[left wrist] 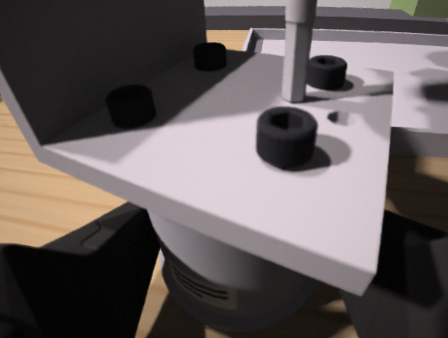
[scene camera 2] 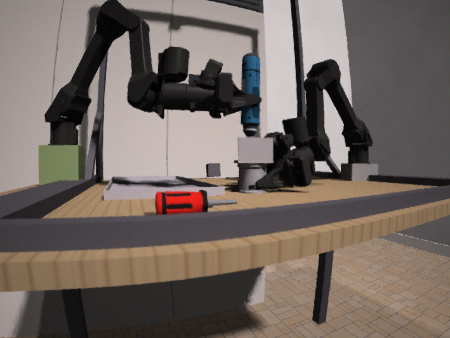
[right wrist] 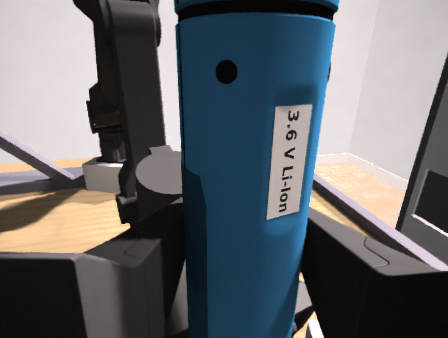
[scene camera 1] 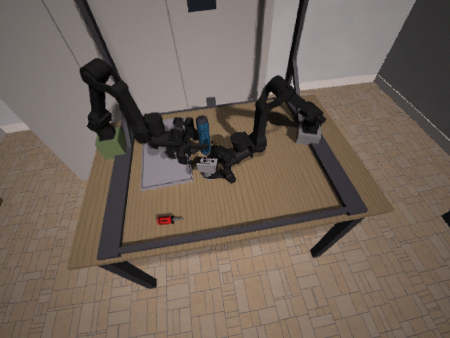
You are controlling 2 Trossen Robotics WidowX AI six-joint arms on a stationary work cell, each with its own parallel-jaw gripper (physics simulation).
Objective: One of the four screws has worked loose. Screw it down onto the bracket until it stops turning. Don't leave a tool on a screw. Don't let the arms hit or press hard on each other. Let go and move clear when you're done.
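Frame: origin at the left arm's base, x left, y back, z up, level; centimetres.
Seen in the pictures: left gripper, fingertip midpoint: [scene camera 2: 247,184] [scene camera 1: 205,173]; right gripper, fingertip midpoint: [scene camera 2: 258,102] [right wrist: 240,210] [scene camera 1: 209,141]; left arm's base, origin of the base link: [scene camera 2: 358,163] [right wrist: 119,157] [scene camera 1: 310,128]; right arm's base, origin of the base link: [scene camera 1: 107,135].
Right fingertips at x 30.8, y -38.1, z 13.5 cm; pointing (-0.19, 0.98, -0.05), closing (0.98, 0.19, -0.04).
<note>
Pixels of each thing's top centre, then the offset from my right fingertips to it.
- round grey base, middle of its top: [left wrist: 237,105] [scene camera 2: 252,161] dx +1.5, dy -1.5, dz -12.9 cm
- upright blue electric screwdriver, middle of its top: [scene camera 2: 249,54] [scene camera 1: 200,117] dx +0.3, dy -1.7, dz +11.1 cm
- red screwdriver, middle of its top: [scene camera 2: 197,191] [scene camera 1: 169,218] dx +25.9, dy -8.7, dz -16.4 cm
- shallow grey tray, middle of its top: [scene camera 2: 152,180] [scene camera 1: 165,148] dx -6.8, dy -26.3, dz -17.7 cm
The L-shaped bracket [scene camera 1: 207,166] [scene camera 2: 255,150] [left wrist: 225,175] sits on a round grey base [scene camera 2: 250,176] [left wrist: 225,265]. Four black socket screws show on it: a near one [left wrist: 286,137], a back right one [left wrist: 326,72], a left one [left wrist: 131,106] and a back left one [left wrist: 210,56]. The near screw looks tallest, but is closest to the camera. My left gripper [scene camera 1: 212,175] [scene camera 2: 262,182] [left wrist: 237,195] is shut on the base. My right gripper [scene camera 1: 204,146] [scene camera 2: 252,101] [right wrist: 240,210] is shut on the upright blue electric screwdriver [scene camera 1: 203,132] [scene camera 2: 251,75] [right wrist: 245,150]. Its bit [left wrist: 296,65] ends between the near and back right screws, outside both sockets.
A red screwdriver [scene camera 1: 165,220] [scene camera 2: 181,202] lies near the table's front edge. A shallow grey tray [scene camera 1: 165,170] [scene camera 2: 145,192] [left wrist: 420,140] lies beside the bracket, under my right arm. Both arms meet close together around the bracket, the right above the left.
</note>
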